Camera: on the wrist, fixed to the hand. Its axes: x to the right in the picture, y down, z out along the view.
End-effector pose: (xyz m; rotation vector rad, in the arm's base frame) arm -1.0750 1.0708 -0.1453 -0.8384 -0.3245 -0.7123
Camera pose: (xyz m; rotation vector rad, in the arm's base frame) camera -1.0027 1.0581 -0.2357 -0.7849 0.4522 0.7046
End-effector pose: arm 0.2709 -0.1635 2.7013 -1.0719 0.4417 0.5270
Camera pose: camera 0.2166 -0.1862 2.6008 -0.5635 1.3755 1.8215
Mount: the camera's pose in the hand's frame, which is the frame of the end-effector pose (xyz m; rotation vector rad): 0.0107 0.0948 -0.0668 0.0006 0.1140 1.5653
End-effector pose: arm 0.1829 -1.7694 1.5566 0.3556 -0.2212 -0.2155
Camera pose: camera 0.2259 -1.6640 1.5321 0.1154 -0.3294 1.3428
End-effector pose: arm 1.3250 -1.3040 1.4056 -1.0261 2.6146 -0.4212
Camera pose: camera 1.2348 -1.2342 1.4292 1.1303 2.5768 -0.0471
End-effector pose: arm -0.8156 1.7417 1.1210 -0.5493 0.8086 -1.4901
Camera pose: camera -0.8056 1.7454 1.0050 0.2343 0.9377 -0.0614
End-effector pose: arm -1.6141 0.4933 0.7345 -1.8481 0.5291 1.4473
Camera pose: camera -1.6333 0.3823 0.7048 1.1230 -1.9200 -1.7614
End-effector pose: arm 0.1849 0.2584 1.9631 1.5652 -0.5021 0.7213
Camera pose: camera 0.1167 0.3134 2.0398 0.8587 -1.6584 1.9161
